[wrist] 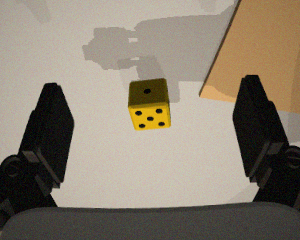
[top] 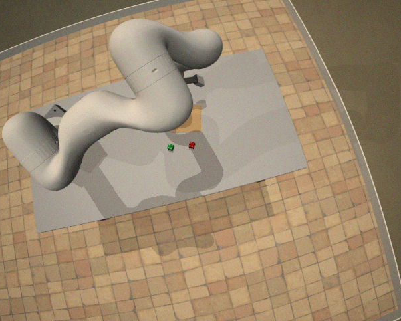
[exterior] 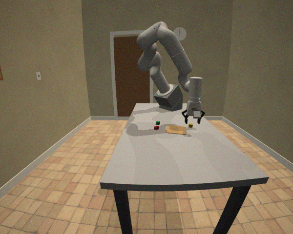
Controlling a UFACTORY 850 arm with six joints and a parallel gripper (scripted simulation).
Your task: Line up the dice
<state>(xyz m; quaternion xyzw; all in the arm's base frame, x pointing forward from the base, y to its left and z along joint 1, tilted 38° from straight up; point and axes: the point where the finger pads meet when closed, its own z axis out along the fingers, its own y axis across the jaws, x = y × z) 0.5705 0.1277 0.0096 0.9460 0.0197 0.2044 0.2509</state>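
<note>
My gripper is now 4 cm past the yellow die, 4 cm above it and 1 cm to the right of it. Round my hand: green die 24 cm to the right, 11 cm behind, 4 cm below; then red die 26 cm to the right, 4 cm below, 2 cm behind; then mat 12 cm to the right, 5 cm below.
</note>
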